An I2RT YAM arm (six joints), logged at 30 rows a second.
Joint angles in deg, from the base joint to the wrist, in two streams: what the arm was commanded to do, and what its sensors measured. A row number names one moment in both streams.
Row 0, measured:
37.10, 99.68, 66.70, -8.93, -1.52, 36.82
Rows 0 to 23, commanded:
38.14, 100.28, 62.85, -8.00, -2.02, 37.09
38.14, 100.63, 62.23, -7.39, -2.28, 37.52
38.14, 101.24, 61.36, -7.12, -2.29, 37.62
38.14, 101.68, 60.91, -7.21, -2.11, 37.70
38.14, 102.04, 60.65, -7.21, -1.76, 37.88
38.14, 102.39, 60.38, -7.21, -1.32, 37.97
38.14, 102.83, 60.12, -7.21, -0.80, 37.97
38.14, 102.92, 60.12, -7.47, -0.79, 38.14
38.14, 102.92, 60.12, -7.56, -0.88, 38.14
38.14, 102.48, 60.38, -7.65, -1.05, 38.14
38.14, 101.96, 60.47, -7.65, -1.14, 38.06
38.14, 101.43, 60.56, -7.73, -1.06, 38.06
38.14, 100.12, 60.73, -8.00, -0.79, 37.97
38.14, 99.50, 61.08, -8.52, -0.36, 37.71
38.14, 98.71, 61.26, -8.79, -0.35, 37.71
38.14, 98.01, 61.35, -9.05, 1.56, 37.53
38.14, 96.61, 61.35, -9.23, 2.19, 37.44
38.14, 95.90, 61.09, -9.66, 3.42, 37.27
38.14, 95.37, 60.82, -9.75, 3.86, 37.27
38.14, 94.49, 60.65, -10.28, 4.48, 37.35
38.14, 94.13, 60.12, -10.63, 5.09, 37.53
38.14, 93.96, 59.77, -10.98, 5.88, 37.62
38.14, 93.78, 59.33, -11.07, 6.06, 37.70
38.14, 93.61, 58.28, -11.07, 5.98, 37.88
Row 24, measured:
37.95, 95.53, 59.68, -10.26, 2.70, 37.89
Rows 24 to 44, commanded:
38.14, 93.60, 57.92, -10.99, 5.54, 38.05
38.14, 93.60, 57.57, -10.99, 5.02, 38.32
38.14, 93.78, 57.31, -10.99, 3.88, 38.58
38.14, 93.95, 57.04, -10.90, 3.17, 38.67
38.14, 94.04, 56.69, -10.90, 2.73, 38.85
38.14, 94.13, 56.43, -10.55, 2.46, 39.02
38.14, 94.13, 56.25, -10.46, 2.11, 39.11
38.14, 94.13, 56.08, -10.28, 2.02, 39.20
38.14, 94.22, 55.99, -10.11, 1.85, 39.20
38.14, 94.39, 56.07, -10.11, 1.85, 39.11
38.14, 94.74, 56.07, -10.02, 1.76, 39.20
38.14, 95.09, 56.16, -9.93, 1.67, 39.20
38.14, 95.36, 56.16, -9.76, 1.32, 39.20
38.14, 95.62, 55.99, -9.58, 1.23, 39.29
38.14, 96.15, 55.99, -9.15, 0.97, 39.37
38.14, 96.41, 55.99, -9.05, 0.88, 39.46
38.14, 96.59, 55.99, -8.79, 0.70, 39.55
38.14, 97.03, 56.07, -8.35, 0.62, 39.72
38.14, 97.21, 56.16, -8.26, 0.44, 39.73
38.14, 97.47, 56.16, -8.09, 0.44, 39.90
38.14, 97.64, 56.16, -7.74, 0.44, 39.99
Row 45, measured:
37.95, 97.08, 55.86, -10.70, 1.10, 39.31
